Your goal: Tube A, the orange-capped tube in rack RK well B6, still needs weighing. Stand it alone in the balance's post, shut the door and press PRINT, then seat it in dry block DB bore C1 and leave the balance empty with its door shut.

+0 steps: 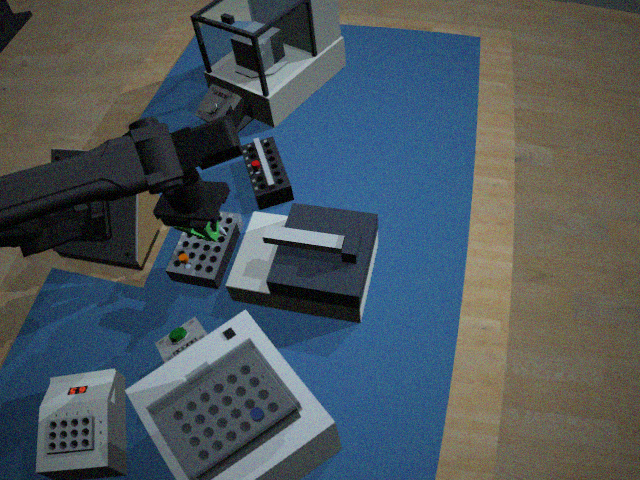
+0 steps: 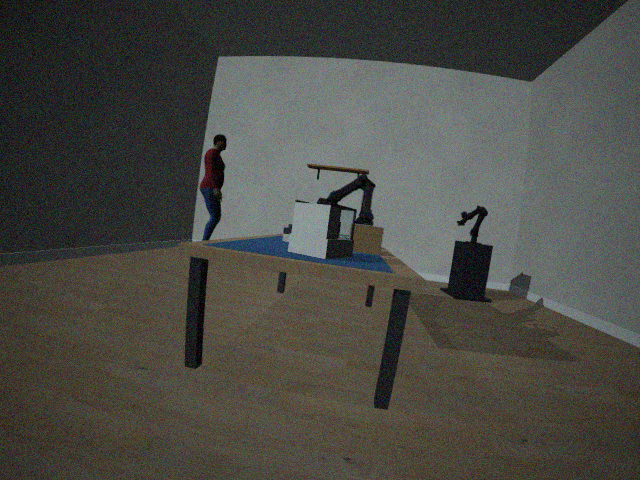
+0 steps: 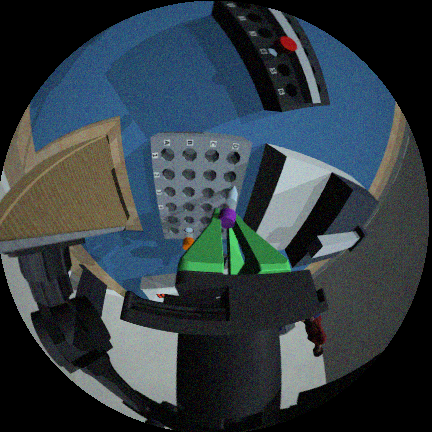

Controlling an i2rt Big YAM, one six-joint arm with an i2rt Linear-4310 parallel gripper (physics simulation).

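Seen in the pictures: gripper, fingertip midpoint: [image 1: 213, 237] [image 3: 222, 213]; arm's base at its link origin: [image 1: 88, 204] [image 2: 366, 236] [image 3: 40, 231].
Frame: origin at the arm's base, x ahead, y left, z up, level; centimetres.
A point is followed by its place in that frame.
Observation:
The orange-capped tube [image 1: 183, 257] @[y -6.9, x 18.9, z -3.4 cm] [image 3: 188, 243] @[y -6.2, x 18.8, z -3.4 cm] stands in the near end of the grey rack [image 1: 191, 279] @[y -8.5, x 19.5, z -7.1 cm] [image 3: 178, 145] @[y 3.6, x 18.8, z -5.8 cm]. My gripper [image 1: 216, 237] @[y -2.5, x 22.5, z -4.0 cm] [image 3: 222, 213] @[y -2.5, x 22.5, z -4.0 cm] is shut on a purple-capped tube [image 3: 228, 218] @[y -0.6, x 22.4, z -1.3 cm], above the rack's C–D side. The held tube's pale tip points toward the rack; whether it enters a well cannot be told. The balance [image 1: 310, 77] @[y 38.0, x 31.8, z -4.4 cm] [image 2: 310, 227] @[y 53.1, x 29.3, z 2.2 cm] stands at the far end, with a small grey console [image 1: 221, 100] @[y 27.4, x 16.5, z -1.6 cm] in front. Its door state is unclear. A white block with a red display [image 1: 72, 405] @[y -32.8, x 9.0, z -2.6 cm], probably the dry block, stands at the near left.
A black block [image 1: 275, 197] @[y 8.4, x 30.0, z -6.9 cm] [image 3: 245, 60] @[y 12.2, x 24.7, z -8.2 cm] with a red-capped tube stands beyond the rack. A white and dark lidded box [image 1: 320, 286] @[y -11.5, x 40.9, z -0.8 cm] stands right of the rack. A large white instrument [image 1: 320, 421] @[y -31.5, x 44.2, z 4.7 cm] holding a blue-capped tube and a green-button box [image 1: 178, 334] @[y -20.4, x 22.5, z -1.5 cm] are nearer.

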